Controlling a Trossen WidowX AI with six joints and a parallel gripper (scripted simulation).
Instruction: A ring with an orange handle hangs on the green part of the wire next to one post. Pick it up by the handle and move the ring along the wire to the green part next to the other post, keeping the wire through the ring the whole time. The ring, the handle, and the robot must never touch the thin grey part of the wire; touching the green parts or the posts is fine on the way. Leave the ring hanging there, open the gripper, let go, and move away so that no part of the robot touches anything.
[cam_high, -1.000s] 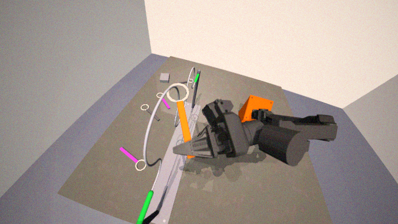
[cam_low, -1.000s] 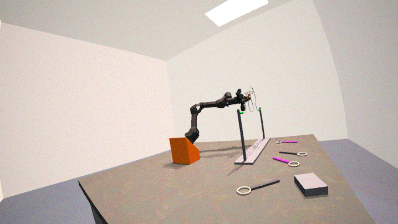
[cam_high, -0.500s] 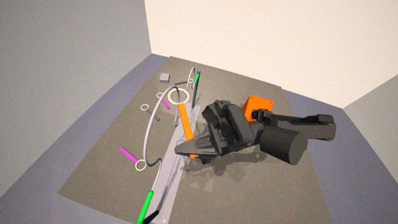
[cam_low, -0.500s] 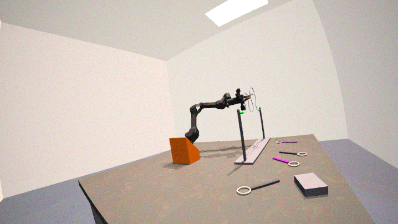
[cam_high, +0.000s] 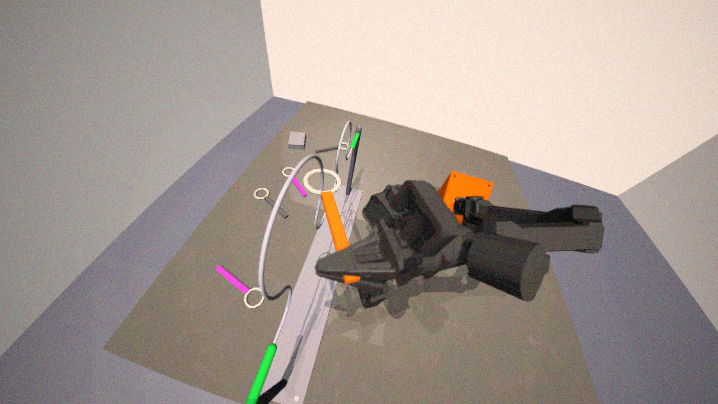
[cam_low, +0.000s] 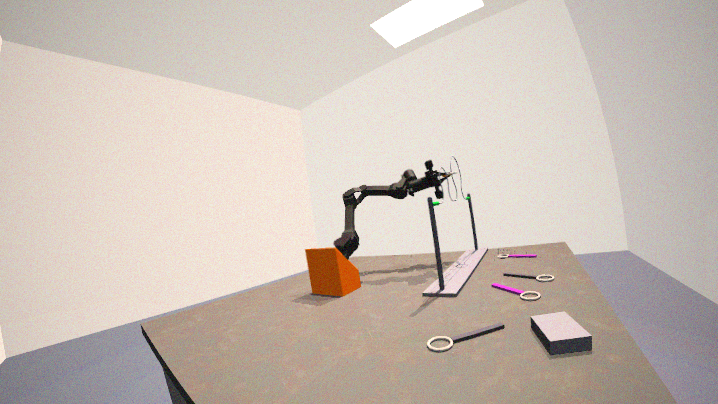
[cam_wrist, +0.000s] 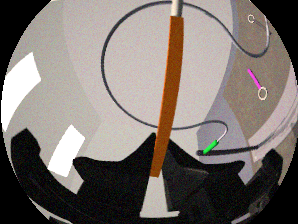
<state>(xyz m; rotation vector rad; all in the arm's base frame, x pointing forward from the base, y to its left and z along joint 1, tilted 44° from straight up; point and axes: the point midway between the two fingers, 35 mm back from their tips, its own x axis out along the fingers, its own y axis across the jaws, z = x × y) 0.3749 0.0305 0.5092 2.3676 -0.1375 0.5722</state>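
Now: the ring with orange handle 90 mm to the right of my gripper tip and 10 mm below it. Round my gripper tip: grey block: 250 mm ahead, 720 mm to the right, 400 mm below.
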